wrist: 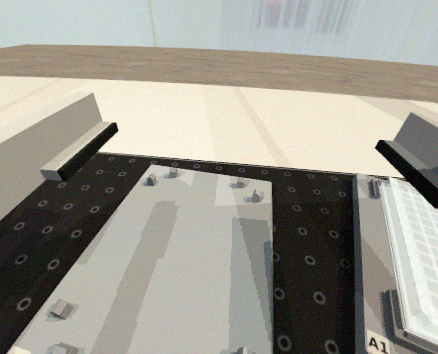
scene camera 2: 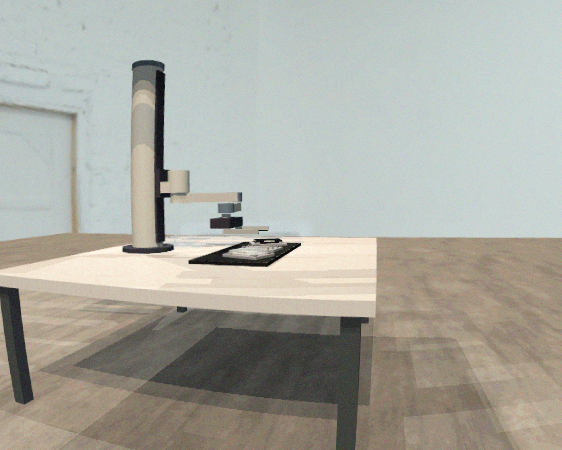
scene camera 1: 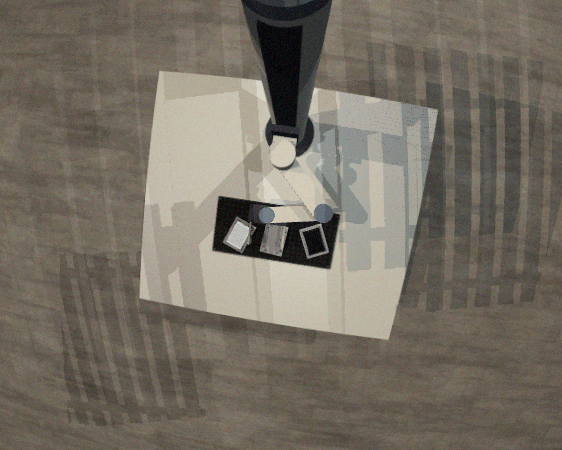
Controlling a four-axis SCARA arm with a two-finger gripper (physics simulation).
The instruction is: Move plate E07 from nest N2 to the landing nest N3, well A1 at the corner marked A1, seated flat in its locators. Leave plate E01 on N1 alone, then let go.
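My gripper is open and empty, its two fingers wide apart above the middle nest. That middle nest is a bare light grey slab with small locator blocks; no plate lies on it. A clear, whitish plate lies on a grey nest at the right in the wrist view, with an A1 tag at its near left corner. A dark, light-rimmed item is at the board's right in scene camera 1. Plate and nest numbers cannot be read.
The nests stand on a black perforated board on the pale table. The arm's column stands behind the board. The whitish plate and its nest lie close to the right finger in the wrist view.
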